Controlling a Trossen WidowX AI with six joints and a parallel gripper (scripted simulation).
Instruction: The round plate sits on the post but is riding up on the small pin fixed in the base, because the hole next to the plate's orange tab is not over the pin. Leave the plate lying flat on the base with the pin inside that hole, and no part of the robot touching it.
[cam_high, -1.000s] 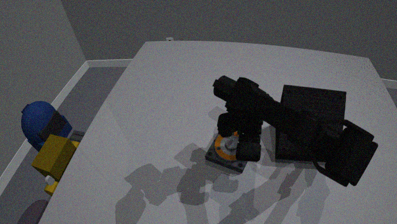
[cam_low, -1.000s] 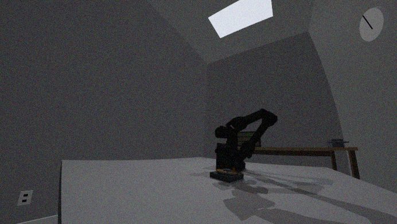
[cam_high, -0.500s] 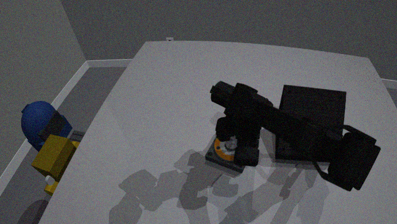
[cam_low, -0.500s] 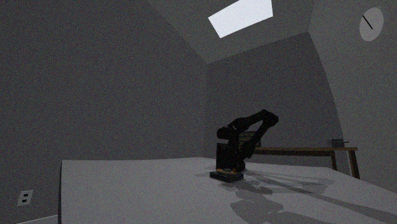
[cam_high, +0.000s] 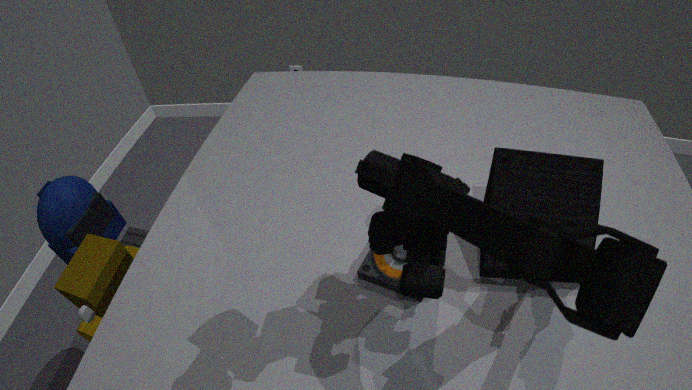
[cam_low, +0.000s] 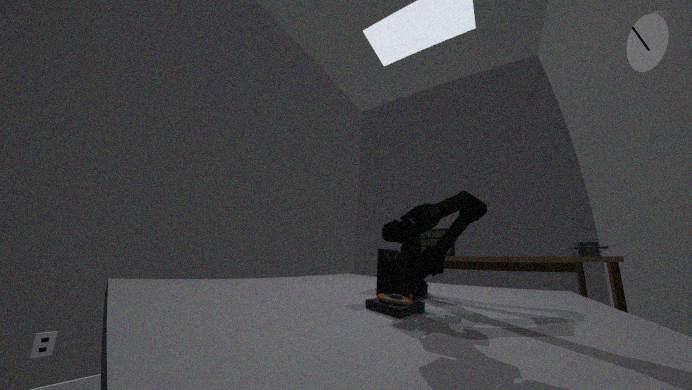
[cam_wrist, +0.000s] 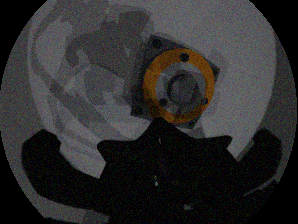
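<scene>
Now: gripper tip 30 mm short of the round plate and 20 mm to the left of it. From my gripper tip the other things lie so: dark grey square base (40 mm ahead, 40 mm to the right, 20 mm below).
</scene>
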